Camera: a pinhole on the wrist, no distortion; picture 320 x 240 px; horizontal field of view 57.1 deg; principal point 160.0 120.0 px. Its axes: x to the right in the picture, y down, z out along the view. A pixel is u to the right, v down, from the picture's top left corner.
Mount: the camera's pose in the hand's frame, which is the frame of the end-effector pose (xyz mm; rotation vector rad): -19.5 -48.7 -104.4 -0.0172 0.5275 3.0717
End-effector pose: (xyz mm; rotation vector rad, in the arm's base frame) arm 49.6 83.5 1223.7 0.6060 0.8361 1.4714
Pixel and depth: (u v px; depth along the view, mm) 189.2 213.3 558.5
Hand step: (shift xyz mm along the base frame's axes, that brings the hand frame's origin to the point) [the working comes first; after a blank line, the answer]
In the camera's frame: 55.5 177.2 558.5

404.2 -17.4 273.5
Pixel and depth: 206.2 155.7 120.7
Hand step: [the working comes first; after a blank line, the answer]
In the camera's frame: 19.0 14.7 120.7

27.7 -38.2 -4.4
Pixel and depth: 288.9 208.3 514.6
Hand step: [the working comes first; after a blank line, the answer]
In the camera's frame: 225.6 154.5 514.6

371.5 -191.5 270.7
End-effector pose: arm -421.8 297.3 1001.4 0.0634 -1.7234 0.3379
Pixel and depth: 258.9 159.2 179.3
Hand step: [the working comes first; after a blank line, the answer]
In the camera's frame: 60.3 23.9 179.3

-51.2 -40.1 -87.6
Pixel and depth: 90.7 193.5 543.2
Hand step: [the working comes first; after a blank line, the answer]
In the camera's frame: -128.0 135.8 543.2

-453.6 -101.3 33.7
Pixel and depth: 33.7 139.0 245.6
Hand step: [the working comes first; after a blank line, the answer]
In the camera's frame: -105.5 15.9 245.6

-147.1 -7.2 59.6
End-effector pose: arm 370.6 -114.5 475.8 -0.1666 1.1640 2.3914
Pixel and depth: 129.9 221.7 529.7
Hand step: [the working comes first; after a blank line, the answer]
In the camera's frame: -54.2 183.2 529.7

41.2 384.9 248.2
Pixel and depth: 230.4 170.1 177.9
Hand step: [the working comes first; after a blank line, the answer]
In the camera's frame: 42.6 30.3 177.9

71.2 41.8 53.6
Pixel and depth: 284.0 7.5 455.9
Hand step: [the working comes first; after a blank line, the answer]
In the camera's frame: 192.2 -174.4 455.9

84.0 -16.2 425.1
